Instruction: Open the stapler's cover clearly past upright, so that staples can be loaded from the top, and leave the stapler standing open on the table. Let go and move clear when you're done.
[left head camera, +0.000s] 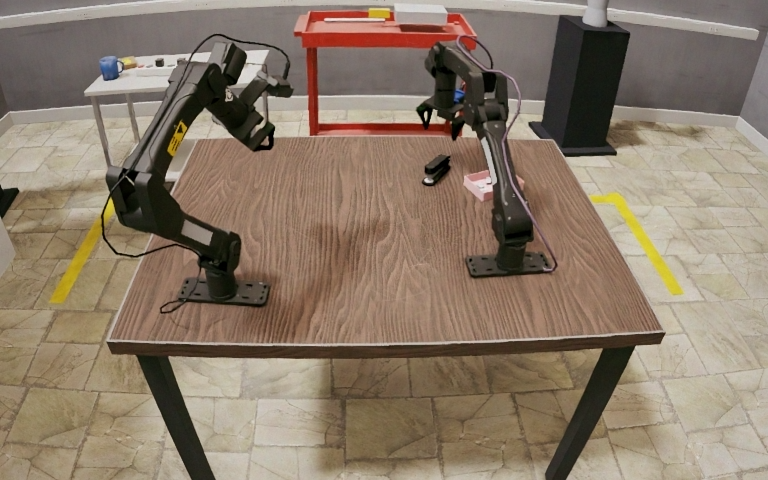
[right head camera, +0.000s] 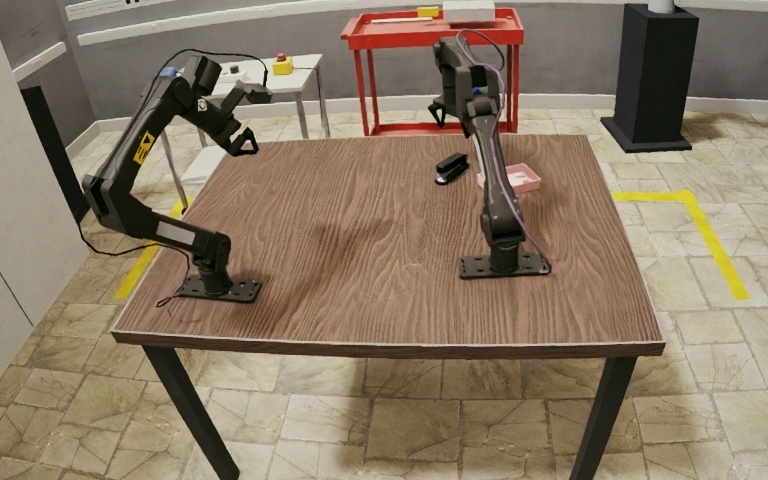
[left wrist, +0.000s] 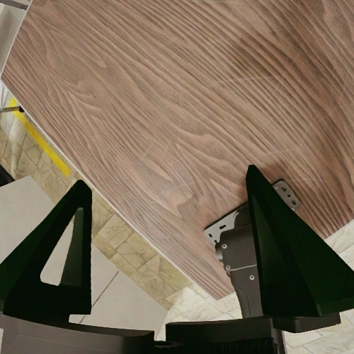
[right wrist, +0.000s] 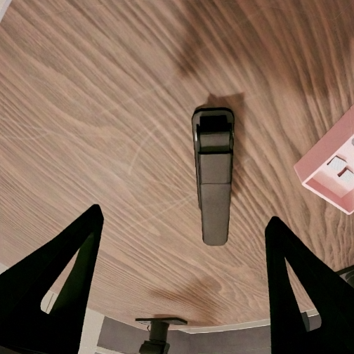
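Where they show: left gripper, fingertip midpoint: (left head camera: 256, 136) (right head camera: 245, 141); right gripper, fingertip midpoint: (left head camera: 440, 134) (right head camera: 454, 132); left arm's base, link origin: (left head camera: 223, 293) (right head camera: 219, 290); right arm's base, link origin: (left head camera: 508, 265) (right head camera: 503, 267).
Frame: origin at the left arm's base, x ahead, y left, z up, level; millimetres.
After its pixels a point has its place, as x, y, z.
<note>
A black stapler (left head camera: 437, 165) {503, -482, 52} (right head camera: 451, 164) {512, -485, 45} (right wrist: 215, 200) stands on the wooden table near its far edge. Its cover lies low over the base, with a narrow wedge-shaped gap at one end. My right gripper (left head camera: 440, 131) {586, -489, 107} (right head camera: 453, 129) {586, -489, 107} (right wrist: 185, 217) is open and empty, hanging above and beyond the stapler and pointing down. In the right wrist view the stapler's narrow end reaches toward the space between the fingertips, well below them. My left gripper (left head camera: 266, 139) {184, -64, 287} (right head camera: 246, 143) {184, -64, 287} (left wrist: 162, 177) is open and empty, raised near the table's far left, far from the stapler.
A pink tray (left head camera: 479, 186) (right head camera: 526, 178) (right wrist: 325, 145) with small pale pieces lies right of the stapler, partly behind the right arm in both head views. A red cart (left head camera: 312, 90) (right head camera: 357, 84) stands beyond the table's far edge. A dark pedestal (left head camera: 586, 84) (right head camera: 654, 79) stands behind at the right.
</note>
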